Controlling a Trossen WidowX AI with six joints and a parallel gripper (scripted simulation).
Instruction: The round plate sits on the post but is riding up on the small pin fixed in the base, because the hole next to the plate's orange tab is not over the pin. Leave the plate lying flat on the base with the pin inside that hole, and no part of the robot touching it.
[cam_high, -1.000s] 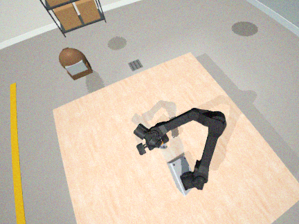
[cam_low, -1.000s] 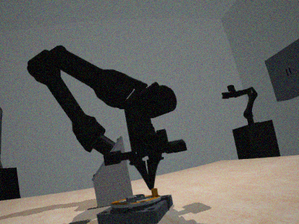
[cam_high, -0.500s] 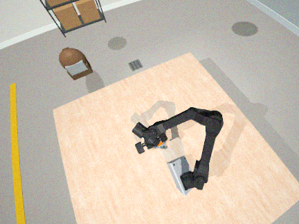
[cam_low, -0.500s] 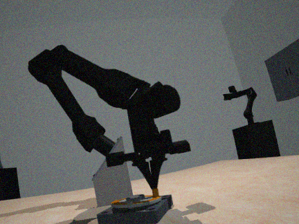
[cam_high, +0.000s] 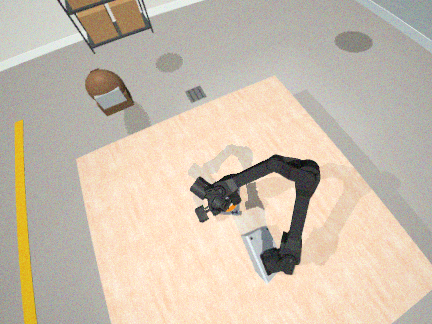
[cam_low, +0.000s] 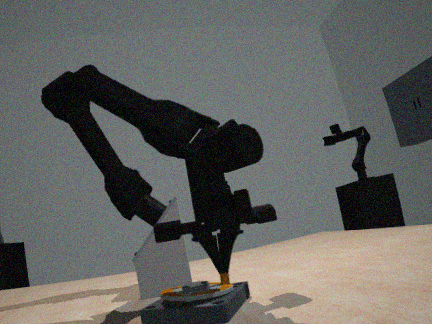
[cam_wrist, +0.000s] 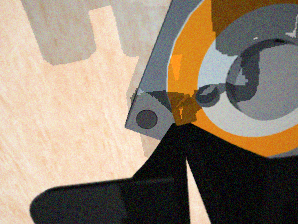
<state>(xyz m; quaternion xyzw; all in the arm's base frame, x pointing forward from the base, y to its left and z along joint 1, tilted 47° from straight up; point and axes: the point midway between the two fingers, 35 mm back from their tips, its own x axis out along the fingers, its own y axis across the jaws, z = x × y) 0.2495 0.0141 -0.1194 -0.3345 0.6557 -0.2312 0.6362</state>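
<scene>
Now: gripper tip 3 cm short of the square base, 5 cm to the left of it and 1 cm above it.
</scene>
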